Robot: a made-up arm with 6 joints.
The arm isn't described. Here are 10 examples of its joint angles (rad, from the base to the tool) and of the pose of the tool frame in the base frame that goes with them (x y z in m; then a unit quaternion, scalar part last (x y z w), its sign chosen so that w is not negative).
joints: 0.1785 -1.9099 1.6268 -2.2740 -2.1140 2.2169
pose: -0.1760 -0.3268 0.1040 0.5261 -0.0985 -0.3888 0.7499
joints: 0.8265 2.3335 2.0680 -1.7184 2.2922 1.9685
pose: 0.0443 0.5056 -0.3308 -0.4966 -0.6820 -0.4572 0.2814
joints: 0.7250 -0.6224 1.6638 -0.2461 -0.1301 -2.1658
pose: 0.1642 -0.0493 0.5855 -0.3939 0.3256 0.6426 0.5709
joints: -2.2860 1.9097 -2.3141 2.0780 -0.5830 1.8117
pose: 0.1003 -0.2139 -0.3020 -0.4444 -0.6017 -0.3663 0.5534
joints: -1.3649 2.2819 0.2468 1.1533 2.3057 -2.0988
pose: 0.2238 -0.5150 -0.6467 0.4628 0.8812 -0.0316 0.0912
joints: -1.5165 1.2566 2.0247 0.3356 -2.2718 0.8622
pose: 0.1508 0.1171 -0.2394 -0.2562 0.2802 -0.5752 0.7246
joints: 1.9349 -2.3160 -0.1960 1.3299 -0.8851 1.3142
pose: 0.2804 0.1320 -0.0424 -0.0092 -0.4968 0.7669 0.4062
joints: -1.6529 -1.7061 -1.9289 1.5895 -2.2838 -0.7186
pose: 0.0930 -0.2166 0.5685 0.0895 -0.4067 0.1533 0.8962
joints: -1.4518 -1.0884 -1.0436 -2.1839 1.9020 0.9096
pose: 0.4852 -0.0383 0.4333 0.0063 0.3897 0.4091 0.8251
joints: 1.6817 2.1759 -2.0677 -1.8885 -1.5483 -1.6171
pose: 0.2438 0.0855 0.0799 0.9655 -0.2130 0.1185 0.0915
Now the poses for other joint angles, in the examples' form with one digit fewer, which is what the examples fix.
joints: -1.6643 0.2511 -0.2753 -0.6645 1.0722 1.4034
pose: 0.206 0.493 -0.163 -0.872 0.109 0.409 0.245
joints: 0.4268 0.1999 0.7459 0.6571 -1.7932 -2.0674
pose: 0.362 0.345 0.730 0.022 0.333 0.929 0.163
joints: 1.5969 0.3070 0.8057 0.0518 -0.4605 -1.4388
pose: 0.540 -0.355 0.556 0.306 0.248 0.732 0.556
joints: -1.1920 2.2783 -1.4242 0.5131 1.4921 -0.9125
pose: 0.494 -0.106 -0.667 0.203 0.868 0.308 0.331
